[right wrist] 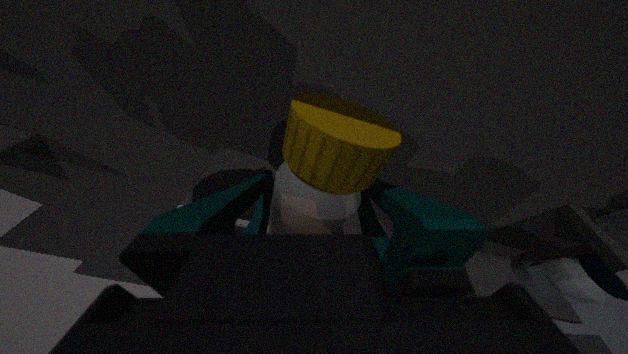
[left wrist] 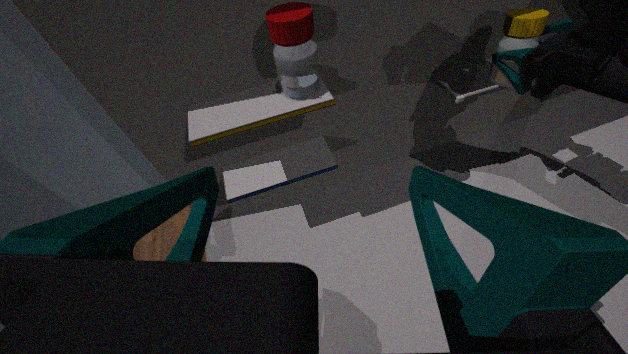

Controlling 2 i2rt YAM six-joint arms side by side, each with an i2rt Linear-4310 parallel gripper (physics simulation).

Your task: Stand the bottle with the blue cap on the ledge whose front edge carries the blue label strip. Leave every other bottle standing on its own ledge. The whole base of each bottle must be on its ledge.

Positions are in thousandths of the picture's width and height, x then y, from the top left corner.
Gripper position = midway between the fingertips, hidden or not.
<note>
I see my left gripper (left wrist: 499, 501), my right gripper (right wrist: 499, 499), a red-capped bottle (left wrist: 471, 154), a blue-strip ledge (left wrist: 448, 468) and a yellow-strip ledge (left wrist: 373, 312).
My right gripper shows as well in the left wrist view (left wrist: 808, 134). The right wrist view does not show the red-capped bottle: it is out of frame.
</note>
